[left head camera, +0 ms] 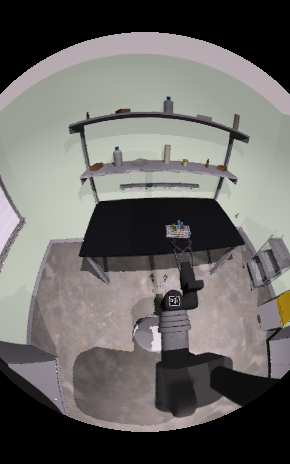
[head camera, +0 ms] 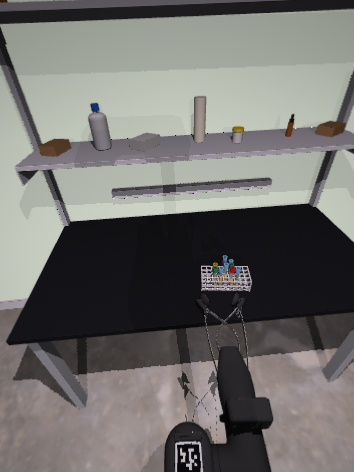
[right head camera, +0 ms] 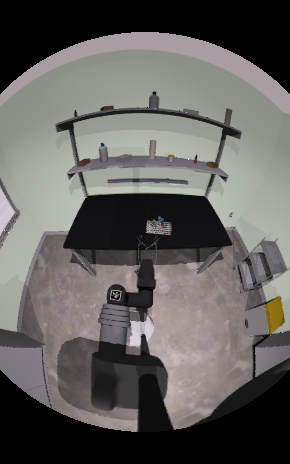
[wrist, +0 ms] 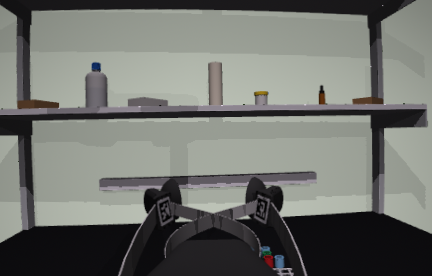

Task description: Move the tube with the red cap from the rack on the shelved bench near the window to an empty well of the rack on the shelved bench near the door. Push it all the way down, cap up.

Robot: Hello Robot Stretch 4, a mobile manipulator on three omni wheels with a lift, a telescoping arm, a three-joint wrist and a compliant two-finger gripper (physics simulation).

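Seen in the pictures: gripper, fingertip midpoint: (left head camera: 179, 238) (head camera: 218, 294) (right head camera: 147, 234) (wrist: 213, 194); robot's base, origin of the base link: (left head camera: 153, 331) (right head camera: 134, 326).
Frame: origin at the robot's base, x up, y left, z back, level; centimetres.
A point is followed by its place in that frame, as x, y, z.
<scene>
The red-capped tube (head camera: 233, 270) @[85.1, -20.1, -75.1] (wrist: 268, 261) @[85.0, -19.8, -75.1] stands cap up in the white wire rack (head camera: 201, 285) @[77.0, -8.1, -75.2] (right head camera: 158, 232) @[75.0, -18.6, -74.9] among several tubes with blue, green and yellow caps. The rack stands on the black bench top (head camera: 100, 280) @[73.5, 35.7, -83.2] (left head camera: 125, 225) @[73.5, 26.4, -88.9] (right head camera: 110, 215) @[73.5, 25.9, -94.8], right of its middle and toward the front. My gripper (head camera: 221, 302) @[104.8, -9.1, -48.2] (wrist: 213, 194) @[104.8, -9.1, -48.2] is open and empty. In the head camera view its fingertips show just on the near side of the rack; in the wrist view the tubes show low, right of the middle. A second rack does not show.
A shelf (head camera: 175, 152) @[119.2, 0.3, -110.8] (wrist: 175, 110) @[117.8, 1.8, -105.7] over the bench's back bears a blue-capped bottle (head camera: 100, 131) @[127.1, 31.4, -117.4] (wrist: 96, 90) @[126.5, 31.1, -117.5], a tall cylinder (head camera: 200, 120) @[128.4, -11.0, -123.1] (wrist: 215, 84) @[128.6, -10.9, -123.1], a yellow-lidded jar (head camera: 237, 135) @[122.5, -26.9, -119.4] and boxes. A wheeled cart and a yellow-topped bin (left head camera: 284, 309) @[42.3, -163.2, 20.4] stand at the right. A window (left head camera: 10, 220) @[94.3, 183.8, -82.5] is at the left.
</scene>
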